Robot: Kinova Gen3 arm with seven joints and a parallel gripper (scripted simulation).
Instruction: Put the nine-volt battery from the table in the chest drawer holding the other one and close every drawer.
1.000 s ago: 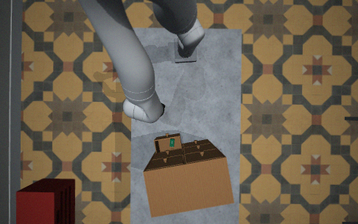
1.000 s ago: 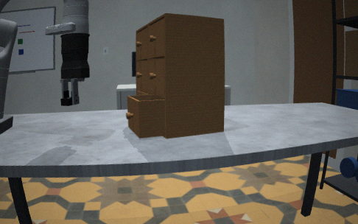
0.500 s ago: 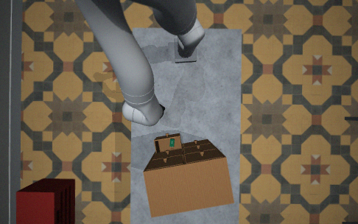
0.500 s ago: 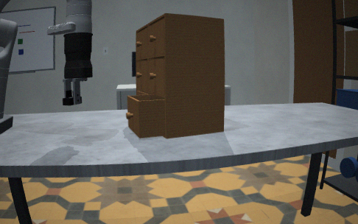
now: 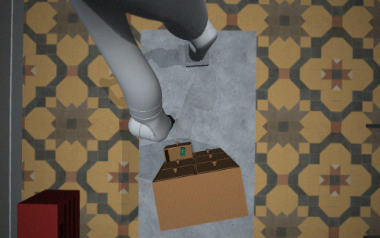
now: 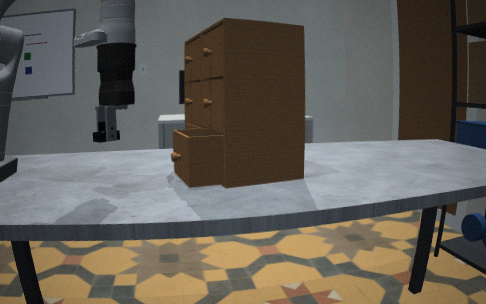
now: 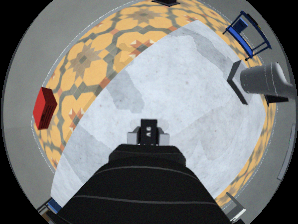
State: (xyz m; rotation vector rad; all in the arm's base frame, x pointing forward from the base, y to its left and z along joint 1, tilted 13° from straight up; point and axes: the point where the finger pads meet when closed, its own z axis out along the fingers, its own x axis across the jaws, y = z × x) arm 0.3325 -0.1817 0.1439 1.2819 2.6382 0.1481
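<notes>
Right now my hand is 20 cm short of the green nine-volt battery, 7 cm to the right of it and 10 cm above it. From my hand the other things lie so: black nine-volt battery (1 cm ahead, 1 cm to the left, 1 cm below).
</notes>
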